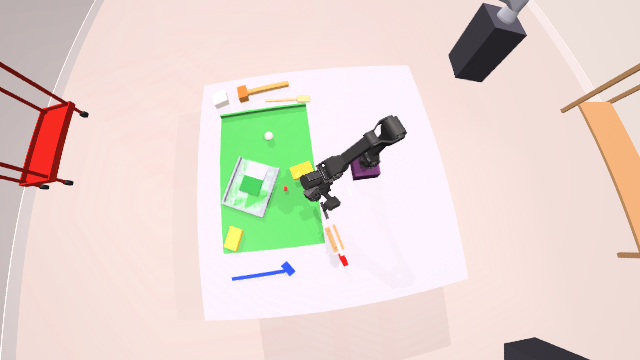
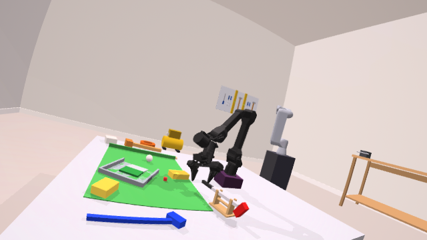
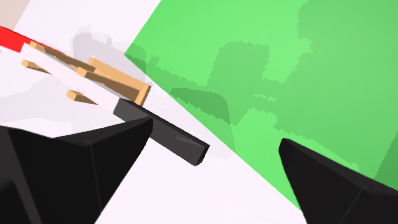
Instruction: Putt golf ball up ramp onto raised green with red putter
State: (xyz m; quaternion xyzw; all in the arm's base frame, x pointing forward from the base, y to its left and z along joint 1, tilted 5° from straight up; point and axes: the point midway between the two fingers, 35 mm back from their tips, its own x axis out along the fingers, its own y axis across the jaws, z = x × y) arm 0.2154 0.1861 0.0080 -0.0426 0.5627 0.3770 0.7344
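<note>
The red putter lies 13 cm to the left of my gripper tip and 8 cm behind it. Also, from my gripper tip: blue putter (32 cm to the left, 23 cm ahead, 4 cm below); wooden stand (15 cm to the left, 8 cm behind, 2 cm below); small red cube (15 cm ahead, 7 cm to the right, 4 cm below).
</note>
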